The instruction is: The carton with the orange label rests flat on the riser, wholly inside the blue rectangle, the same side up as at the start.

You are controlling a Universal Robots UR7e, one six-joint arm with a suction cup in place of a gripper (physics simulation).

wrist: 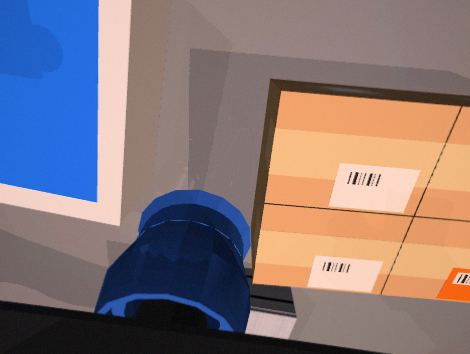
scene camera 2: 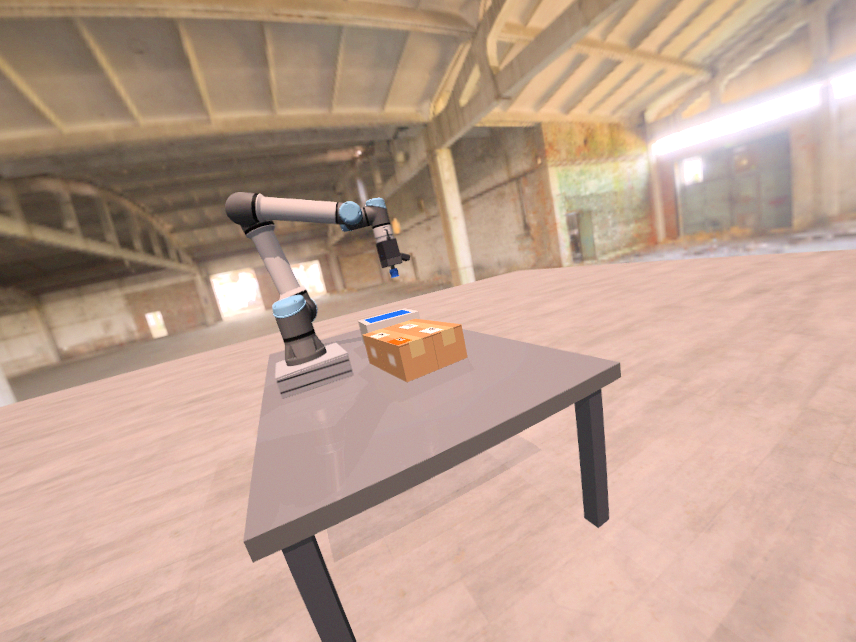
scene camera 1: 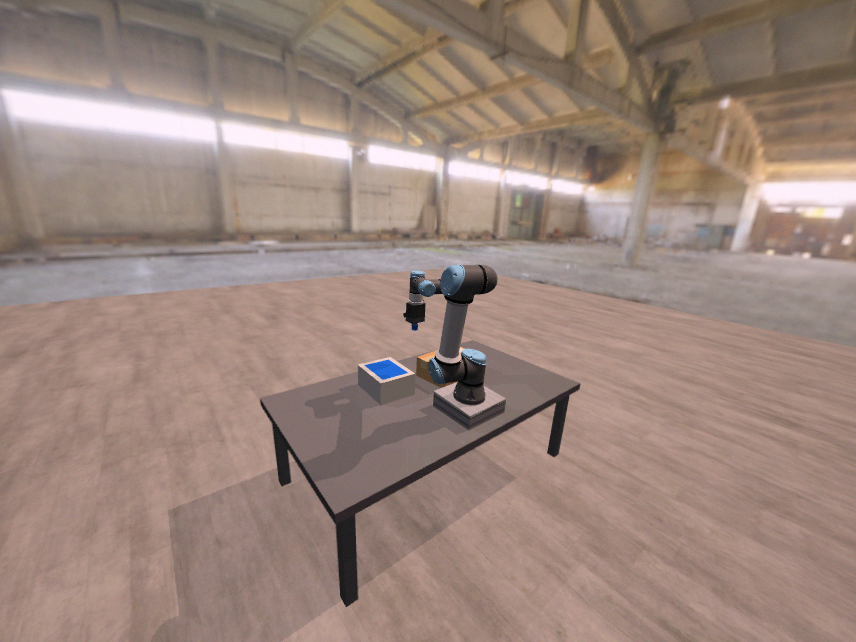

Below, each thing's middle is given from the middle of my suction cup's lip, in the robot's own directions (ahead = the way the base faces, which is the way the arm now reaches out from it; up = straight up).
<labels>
My suction cup is now 10 mm past the riser with blue rectangle (scene camera 1: pixel 386 380), 190 mm to the right of it and 250 mm above it.
</labels>
